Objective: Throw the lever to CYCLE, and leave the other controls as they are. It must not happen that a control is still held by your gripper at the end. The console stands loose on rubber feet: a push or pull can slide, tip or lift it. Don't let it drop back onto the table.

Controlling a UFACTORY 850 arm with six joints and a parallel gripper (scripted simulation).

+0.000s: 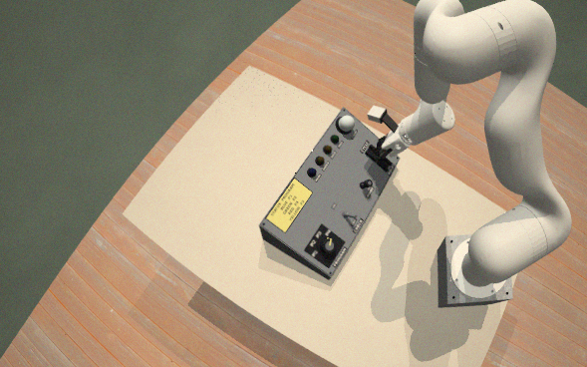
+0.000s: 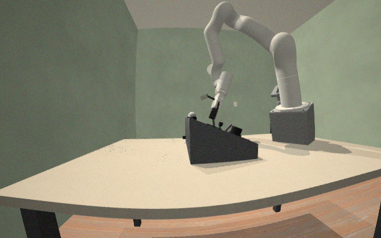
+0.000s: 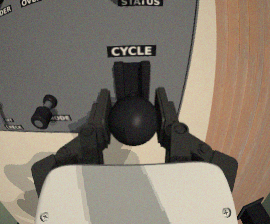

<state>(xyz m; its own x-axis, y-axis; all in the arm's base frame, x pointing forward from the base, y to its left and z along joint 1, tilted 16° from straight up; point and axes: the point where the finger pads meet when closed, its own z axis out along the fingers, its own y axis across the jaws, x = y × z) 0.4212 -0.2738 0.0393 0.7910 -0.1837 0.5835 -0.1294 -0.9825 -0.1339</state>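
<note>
Right now the lever is 10 mm behind my hand and 40 mm below it. The rest, counted from my hand: grey sloped console: 50 mm ahead, 170 mm to the left, 80 mm below; then rotary selector: 40 mm ahead, 350 mm to the left, 60 mm below; then toggle: 120 mm to the left, 60 mm below.
</note>
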